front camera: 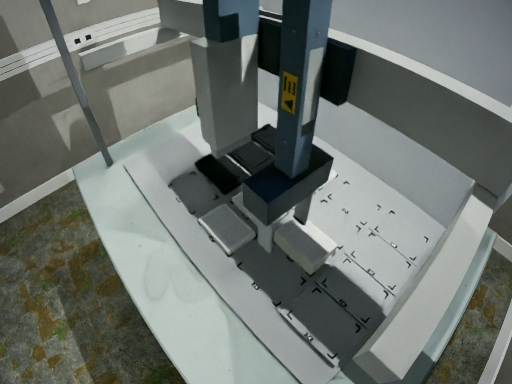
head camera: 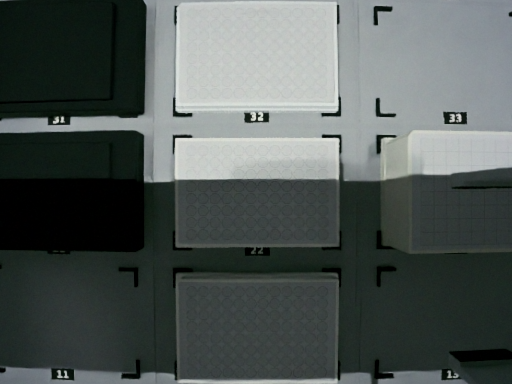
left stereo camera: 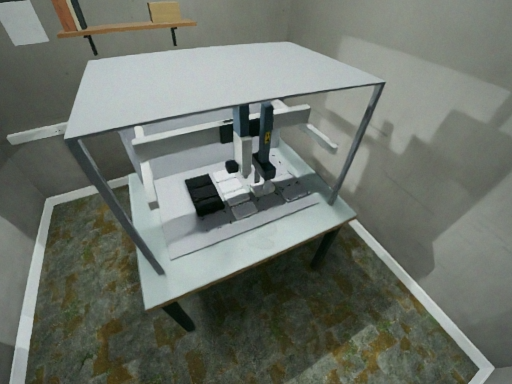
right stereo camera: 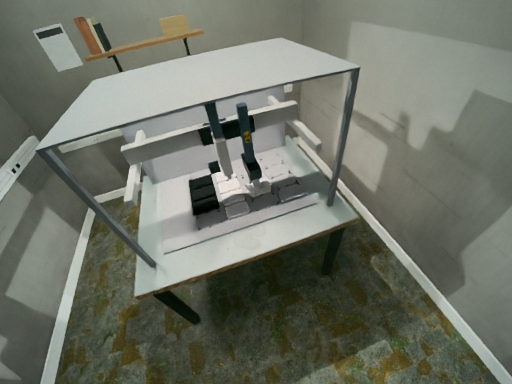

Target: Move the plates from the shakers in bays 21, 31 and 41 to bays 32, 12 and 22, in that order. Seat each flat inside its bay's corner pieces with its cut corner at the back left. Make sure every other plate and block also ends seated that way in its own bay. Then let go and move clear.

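Frame: origin at the robot's base, x ahead, y left, z up, level; centimetres.
Where they show: gripper, fingertip midpoint: (front camera: 282, 233) (head camera: 480, 270) (left stereo camera: 261, 188) (right stereo camera: 254, 188); robot's base at its link origin: (front camera: 168, 186) (left stereo camera: 207, 231) (right stereo camera: 199, 229).
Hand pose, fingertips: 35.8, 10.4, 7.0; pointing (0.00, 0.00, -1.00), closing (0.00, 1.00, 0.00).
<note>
Each offset is from my fingertips to the centre of the thing, as dx, dy, dz. "spot": to the spot under its first point.
White plates lie flat in bay 32 @(spot: -13.0, +14.9, -5.6) (head camera: 257, 57), bay 22 @(spot: -13.0, +4.6, -5.6) (head camera: 257, 192) and bay 12 @(spot: -13.0, -5.9, -5.6) (head camera: 257, 330) (front camera: 227, 227), apparently within their corner marks; cut corners are too faint to tell. The black shakers of bay 31 @(-29.8, +15.4, -5.5) (head camera: 55, 55) (front camera: 251, 155) and bay 21 @(-29.8, +4.7, -5.5) (head camera: 55, 200) (front camera: 218, 172) carry no plate. The shaker of bay 41 @(-29.8, +26.1, -5.5) (front camera: 264, 136) is partly hidden behind the gantry column. A tall white block @(+3.4, +4.6, -4.9) (head camera: 460, 200) (front camera: 307, 245) stands in bay 23. My gripper (front camera: 283, 234) is open and empty, low beside the block's left end, its jaws front and back. In the head view its jaws are cut off at right.
The grey pipetting stage (front camera: 225, 95) is parked left of the gripper column (front camera: 300, 90). A corner of another white plate @(-13.0, +26.0, -6.3) (front camera: 330, 178) shows behind the gripper body. Bays with corner marks lie right of and in front of the block. A white side rail (front camera: 425, 295) borders the deck at right.
</note>
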